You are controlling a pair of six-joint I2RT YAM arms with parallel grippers.
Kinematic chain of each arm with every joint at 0, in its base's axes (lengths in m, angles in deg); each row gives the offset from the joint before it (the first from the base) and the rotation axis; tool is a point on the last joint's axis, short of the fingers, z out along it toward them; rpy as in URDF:
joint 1: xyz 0 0 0.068 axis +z
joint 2: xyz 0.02 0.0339 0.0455 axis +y
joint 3: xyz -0.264 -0.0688 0 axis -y
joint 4: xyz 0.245 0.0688 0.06 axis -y
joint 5: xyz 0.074 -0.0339 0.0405 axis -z
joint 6: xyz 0.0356 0 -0.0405 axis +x
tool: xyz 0 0 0 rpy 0 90 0
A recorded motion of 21 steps. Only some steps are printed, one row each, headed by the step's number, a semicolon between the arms.
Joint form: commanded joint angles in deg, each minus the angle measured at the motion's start. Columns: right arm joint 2, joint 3, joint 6, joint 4, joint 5, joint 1; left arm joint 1, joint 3, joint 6, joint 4, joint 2, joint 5.
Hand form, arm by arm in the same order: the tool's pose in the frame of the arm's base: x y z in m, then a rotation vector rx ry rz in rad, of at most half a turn. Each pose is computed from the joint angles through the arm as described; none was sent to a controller.
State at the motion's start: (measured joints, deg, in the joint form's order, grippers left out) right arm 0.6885 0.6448 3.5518 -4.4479 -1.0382 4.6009; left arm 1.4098 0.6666 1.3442 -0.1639 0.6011 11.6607
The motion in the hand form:
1: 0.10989 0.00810 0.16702 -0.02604 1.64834 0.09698; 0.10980 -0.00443 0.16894 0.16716 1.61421 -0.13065
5: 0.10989 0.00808 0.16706 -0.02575 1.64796 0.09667; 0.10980 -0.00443 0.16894 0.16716 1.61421 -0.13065
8: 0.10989 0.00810 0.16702 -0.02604 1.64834 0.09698; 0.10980 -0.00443 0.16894 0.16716 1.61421 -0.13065
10: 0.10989 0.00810 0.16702 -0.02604 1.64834 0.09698; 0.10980 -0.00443 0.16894 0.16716 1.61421 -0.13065
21: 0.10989 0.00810 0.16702 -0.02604 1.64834 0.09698; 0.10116 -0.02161 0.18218 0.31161 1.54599 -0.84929
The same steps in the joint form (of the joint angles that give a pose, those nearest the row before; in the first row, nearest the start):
1: -0.35 -0.22 -0.85 -0.04 0.55 -0.54; 0.28 -0.44 0.35 -2.80 -0.37 0.79
5: -0.35 -0.22 -0.85 -0.03 0.57 -0.55; 0.28 -0.44 0.35 -2.80 -0.37 0.79
8: -0.35 -0.22 -0.85 -0.04 0.55 -0.54; 0.28 -0.44 0.35 -2.80 -0.37 0.79
10: -0.35 -0.22 -0.85 -0.04 0.55 -0.54; 0.28 -0.44 0.35 -2.80 -0.37 0.79
21: -0.35 -0.22 -0.85 -0.04 0.55 -0.54; 0.27 -0.44 -23.61 4.55 -0.37 31.96

